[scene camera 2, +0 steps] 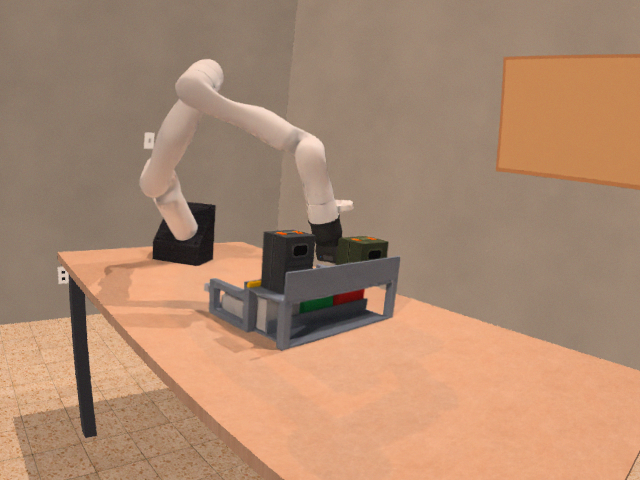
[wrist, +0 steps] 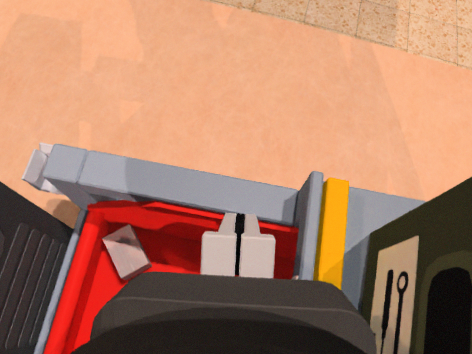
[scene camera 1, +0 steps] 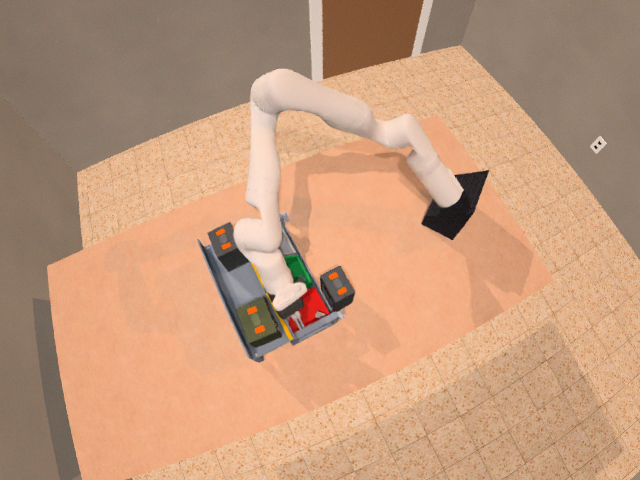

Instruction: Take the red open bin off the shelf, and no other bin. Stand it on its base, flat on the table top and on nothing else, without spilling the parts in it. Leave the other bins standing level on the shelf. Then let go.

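Frame: origin at the arm's base, x back, y up, z left, level; metres.
Where they show: gripper, fingertip midpoint: (wrist: 239, 234) (scene camera 1: 300, 326); arm's base, origin of the base link: (scene camera 2: 185, 229) (scene camera 1: 449, 197).
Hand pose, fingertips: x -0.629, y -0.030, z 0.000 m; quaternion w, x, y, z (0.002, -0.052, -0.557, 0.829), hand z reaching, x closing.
Each offset is from my fingertips to the top centre of the thing. "spot": to the spot under its first point.
The red open bin {spot: dx +0.078, dy -0.072, dz -0.044 m} (scene camera 1: 312, 303) (scene camera 2: 348, 297) (wrist: 100, 282) sits in the end bay of the grey shelf (scene camera 1: 319, 329) (scene camera 2: 341, 279) (wrist: 175, 181). A grey block-shaped part {dx +0.071, dy -0.057, dz +0.003 m} (scene camera 1: 321, 313) (wrist: 126, 252) lies in it. My gripper (scene camera 1: 299, 324) (wrist: 239, 234) points down over the bin, fingers shut together with nothing between them. The fingertips appear close to the bin's end wall in the wrist view; their exact height is unclear. The gripper's body hides part of the bin. In scene camera 2 the fingers are hidden. A green bin {spot: dx +0.115, dy -0.072, dz -0.163 m} (scene camera 1: 297, 268) (scene camera 2: 316, 303) sits beside the red one.
A light grey bin {spot: dx +0.139, dy -0.072, dz -0.257 m} (scene camera 1: 285, 243) (scene camera 2: 262, 314) is beyond the green one. A yellow strip (scene camera 1: 286, 330) (wrist: 334, 230) runs along the shelf divider. An olive box {dx -0.085, dy +0.118, dz -0.062 m} (scene camera 1: 258, 322) (scene camera 2: 361, 249) (wrist: 440, 240) and a dark box {dx -0.023, dy +0.143, dz -0.290 m} (scene camera 1: 227, 248) (scene camera 2: 284, 258) stand on the shelf. Another dark box {dx +0.152, dy +0.051, dz -0.017 m} (scene camera 1: 337, 288) (wrist: 25, 280) stands close beside it.
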